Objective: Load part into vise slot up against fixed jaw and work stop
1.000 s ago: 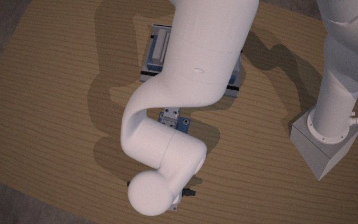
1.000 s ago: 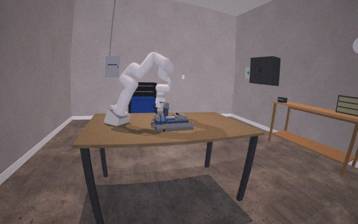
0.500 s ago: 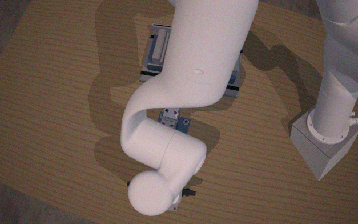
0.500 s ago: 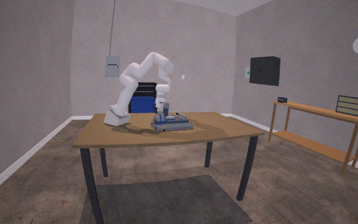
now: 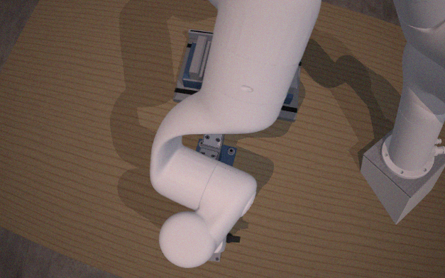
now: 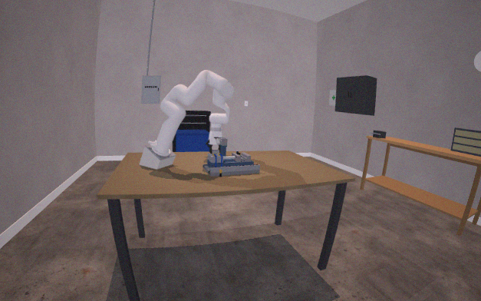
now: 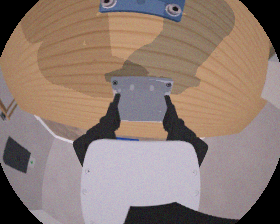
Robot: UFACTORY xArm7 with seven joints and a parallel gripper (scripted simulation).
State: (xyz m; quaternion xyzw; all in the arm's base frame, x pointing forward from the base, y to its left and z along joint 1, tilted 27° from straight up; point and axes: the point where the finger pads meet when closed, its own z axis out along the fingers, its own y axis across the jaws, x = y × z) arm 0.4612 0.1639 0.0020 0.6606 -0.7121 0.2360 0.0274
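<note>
Now: the part 10 mm to the left of my hand and 10 mm below it. Also, from my hand: work stop post (10 mm behind, 320 mm to the right, 20 mm above); then work stop (10 mm behind, 340 mm to the right, 50 mm above); then moving jaw (50 mm behind, 380 mm to the right, 40 mm above).
</note>
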